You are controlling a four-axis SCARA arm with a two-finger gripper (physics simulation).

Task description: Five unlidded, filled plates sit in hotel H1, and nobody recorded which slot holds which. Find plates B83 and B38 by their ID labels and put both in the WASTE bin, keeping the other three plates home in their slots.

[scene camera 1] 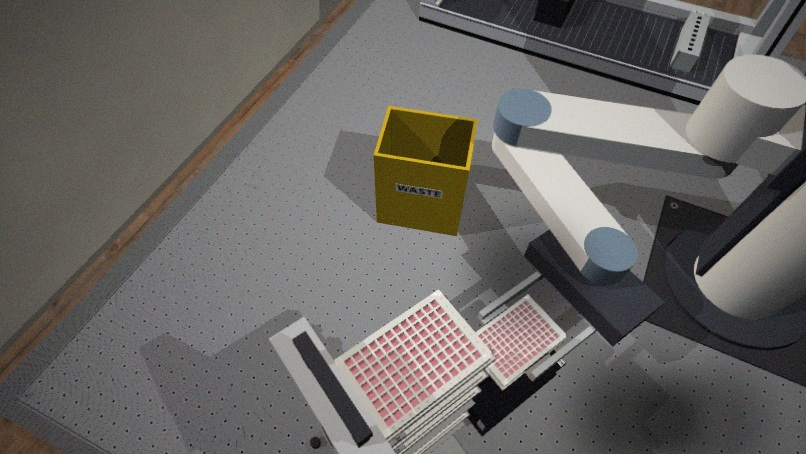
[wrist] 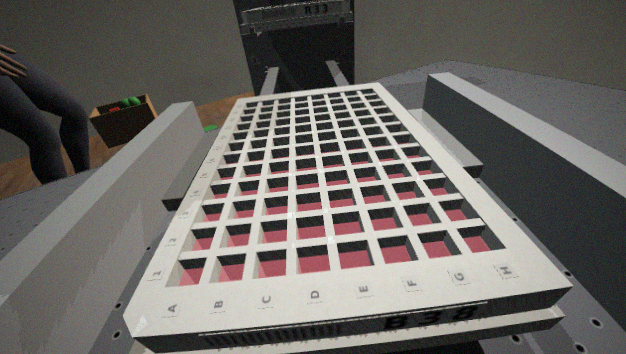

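Where they show: gripper, fingertip midpoint: (scene camera 1: 505, 345) (wrist: 312, 109); arm's base, origin of the base link: (scene camera 1: 731, 286).
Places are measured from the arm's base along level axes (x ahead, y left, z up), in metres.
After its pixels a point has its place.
My gripper (scene camera 1: 506, 346) @(z 0.151, x 0.340, y 0.364 m) (wrist: 312, 109) @(z 0.151, x 0.340, y 0.364 m) is shut on plate B38 (scene camera 1: 520, 340) @(z 0.143, x 0.323, y 0.342 m) (wrist: 327, 195) @(z 0.147, x 0.316, y 0.316 m), one finger along each long side. The plate is level, unlidded, with pink-filled wells, and its B38 label faces the wrist camera. It is in front of hotel H1 (scene camera 1: 293, 337) @(z 0.444, x 0.514, y 0.563 m) (wrist: 310, 50) @(z 0.136, x 0.462, y 0.571 m), on the robot's side. In the scene view, a filled plate (scene camera 1: 417, 360) @(z 0.397, x 0.417, y 0.519 m) tops the hotel's stack, with more plate edges below it. A plate labelled R33 (wrist: 316, 9) @(z 0.184, x 0.405, y 0.458 m) shows at the top of the wrist view. The yellow WASTE bin (scene camera 1: 420, 211) @(z 0.076, x 0.568, y 0.154 m) stands upright behind the hotel. No B83 label is readable.
The white arm (scene camera 1: 564, 197) @(z 0.263, x 0.343, y 0.162 m) reaches over the table between the bin and the robot column (scene camera 1: 761, 259) @(z 0.170, x 0.038, y 0.065 m). A dark tray (scene camera 1: 609, 42) @(z 0.062, x 0.373, y -0.514 m) holding a white block (scene camera 1: 689, 42) @(z 0.106, x 0.210, y -0.526 m) is at the back right. In the wrist view, a person's legs (wrist: 45, 120) and an open box (wrist: 125, 122) are at left.
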